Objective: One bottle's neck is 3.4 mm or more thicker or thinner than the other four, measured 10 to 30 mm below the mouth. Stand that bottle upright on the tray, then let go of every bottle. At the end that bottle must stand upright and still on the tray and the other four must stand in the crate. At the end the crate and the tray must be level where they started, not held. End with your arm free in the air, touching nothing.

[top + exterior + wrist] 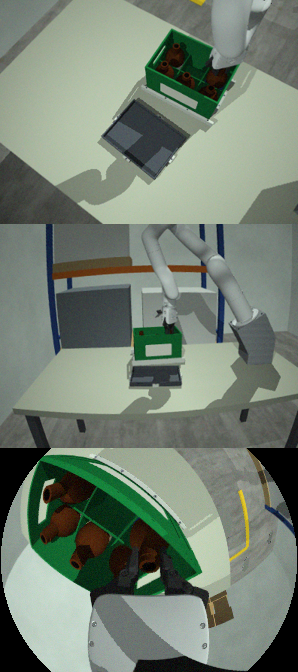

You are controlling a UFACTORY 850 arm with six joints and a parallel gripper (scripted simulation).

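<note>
Now: hand 90 mm short of the green crate, 70 mm above it and 30 mm to the right of it. From my hand the other things lie so: dark grey tray (290 mm to the left, 170 mm ahead, 150 mm below).
</note>
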